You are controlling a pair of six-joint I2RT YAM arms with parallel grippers.
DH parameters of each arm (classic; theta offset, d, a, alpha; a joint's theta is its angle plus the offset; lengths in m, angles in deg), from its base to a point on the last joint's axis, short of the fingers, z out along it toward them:
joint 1: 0 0.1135 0.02 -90
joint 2: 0 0 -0.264 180
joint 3: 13.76 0 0.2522 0
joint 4: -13.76 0 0.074 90
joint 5: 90 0 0 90
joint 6: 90 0.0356 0 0
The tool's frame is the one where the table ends.
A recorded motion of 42 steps. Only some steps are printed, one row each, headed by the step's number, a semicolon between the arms.
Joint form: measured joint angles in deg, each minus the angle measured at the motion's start. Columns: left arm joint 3, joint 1, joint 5, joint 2, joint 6, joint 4; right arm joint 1, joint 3, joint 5, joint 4, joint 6, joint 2.
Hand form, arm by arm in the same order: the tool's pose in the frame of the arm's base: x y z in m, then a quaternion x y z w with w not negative. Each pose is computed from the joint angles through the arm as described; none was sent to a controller.
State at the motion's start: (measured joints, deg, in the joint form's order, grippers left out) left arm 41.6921 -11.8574 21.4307 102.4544 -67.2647 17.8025; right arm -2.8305 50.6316 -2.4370 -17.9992 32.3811 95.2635
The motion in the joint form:
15: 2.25 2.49 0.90 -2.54 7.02 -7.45; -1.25 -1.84 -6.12 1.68 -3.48 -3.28
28: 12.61 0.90 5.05 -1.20 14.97 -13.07; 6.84 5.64 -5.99 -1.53 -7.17 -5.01
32: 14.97 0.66 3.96 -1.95 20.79 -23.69; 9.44 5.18 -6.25 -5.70 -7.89 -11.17
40: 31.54 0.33 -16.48 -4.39 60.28 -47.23; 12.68 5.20 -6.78 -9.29 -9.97 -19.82
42: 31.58 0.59 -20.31 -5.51 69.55 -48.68; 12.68 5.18 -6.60 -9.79 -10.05 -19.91
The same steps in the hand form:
15: 0.3205 -0.0666 0.1277 -0.32416 0.85175 -0.35872 0.20190; 0.3038 -0.0164 0.1593 0.25430 0.92812 0.12665 0.24061
28: 0.3514 -0.0842 0.1632 -0.22736 0.86547 -0.38503 0.22586; 0.3216 0.0278 0.2025 0.15164 0.93523 0.14628 0.28453
32: 0.3453 -0.0839 0.1657 -0.20544 0.89579 -0.34272 0.19466; 0.3016 0.0404 0.2268 0.12215 0.93513 0.15606 0.29370
40: 0.3604 -0.0766 0.2376 0.05093 0.94959 -0.08988 0.29597; 0.2740 0.0534 0.2636 0.07209 0.92476 0.17350 0.33094
42: 0.3568 -0.0718 0.2429 0.11534 0.94548 -0.03313 0.30277; 0.2731 0.0531 0.2633 0.07245 0.92619 0.17103 0.32813

